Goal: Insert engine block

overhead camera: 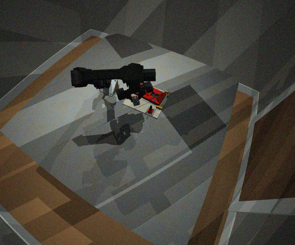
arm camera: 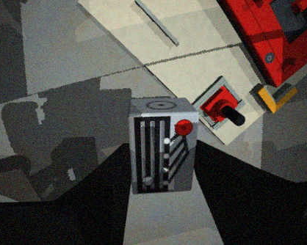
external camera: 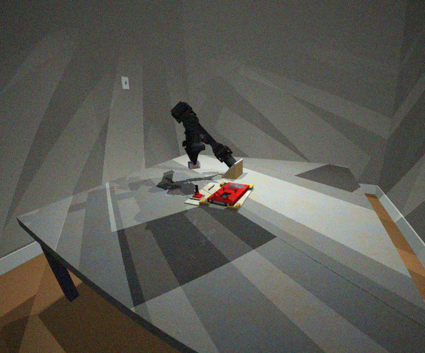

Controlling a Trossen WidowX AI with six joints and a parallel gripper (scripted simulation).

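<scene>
My gripper tip is now 150 mm to the right of the beige board, 120 mm above it and 10 mm short of it. From my gripper tip the other things lie so: black upright post: 100 mm below, 80 mm ahead, 60 mm to the left; engine block: 10 mm below.
</scene>
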